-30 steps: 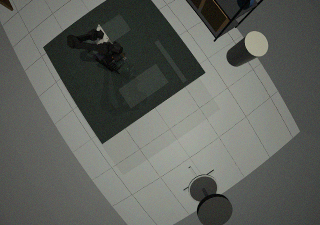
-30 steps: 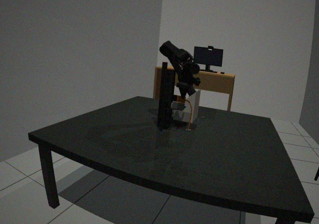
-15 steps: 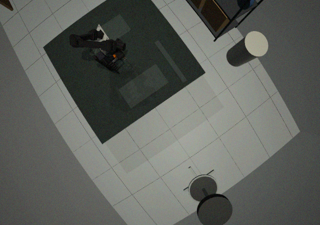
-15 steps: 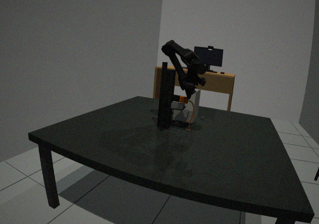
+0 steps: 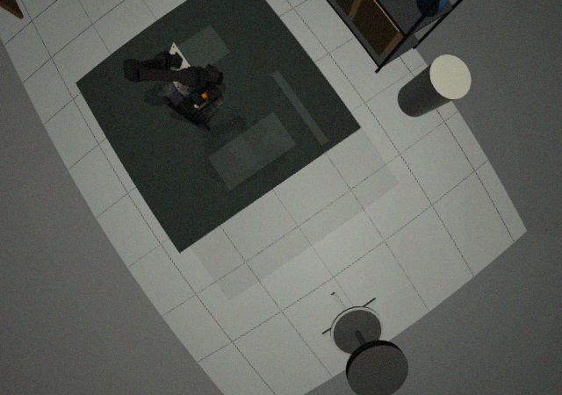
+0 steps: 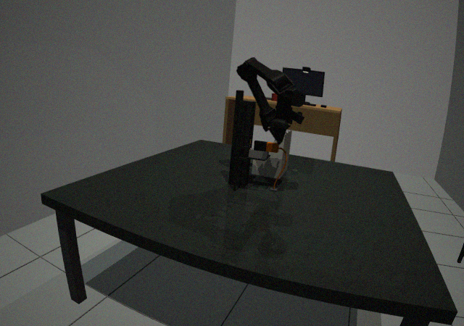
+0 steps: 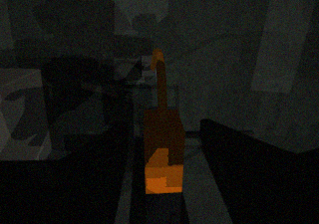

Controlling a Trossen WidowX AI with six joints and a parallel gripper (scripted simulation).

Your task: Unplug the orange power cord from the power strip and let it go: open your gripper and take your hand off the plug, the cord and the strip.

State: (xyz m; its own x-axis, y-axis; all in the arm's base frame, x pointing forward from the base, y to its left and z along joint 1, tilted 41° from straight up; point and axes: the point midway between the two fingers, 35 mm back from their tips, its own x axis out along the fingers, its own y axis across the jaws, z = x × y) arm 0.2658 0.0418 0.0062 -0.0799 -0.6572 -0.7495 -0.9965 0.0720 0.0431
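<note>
The orange plug lies 5 cm to the right of my gripper tip and 1 cm below it.
</note>
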